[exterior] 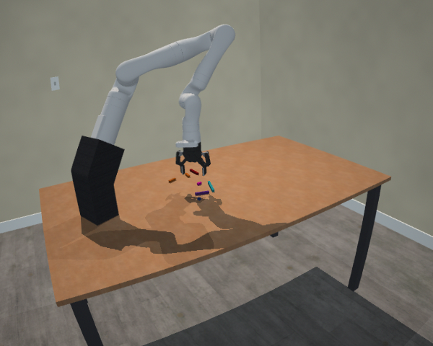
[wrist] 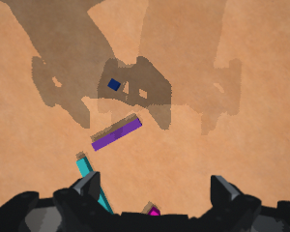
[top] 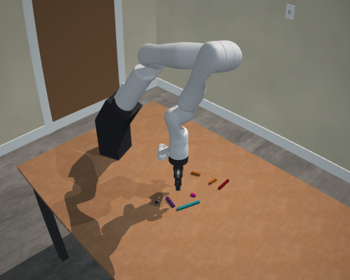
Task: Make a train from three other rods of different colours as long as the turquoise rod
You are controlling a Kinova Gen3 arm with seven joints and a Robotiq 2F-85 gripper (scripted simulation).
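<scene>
Right now the blue rod is 4 cm behind my hand, 9 cm to the right of it and 7 cm below it. Round my hand: turquoise rod: 7 cm ahead, 2 cm to the right, 7 cm below; magenta rod: 5 cm ahead, 4 cm to the left, 7 cm below; purple rod: 5 cm to the right, 7 cm below.
</scene>
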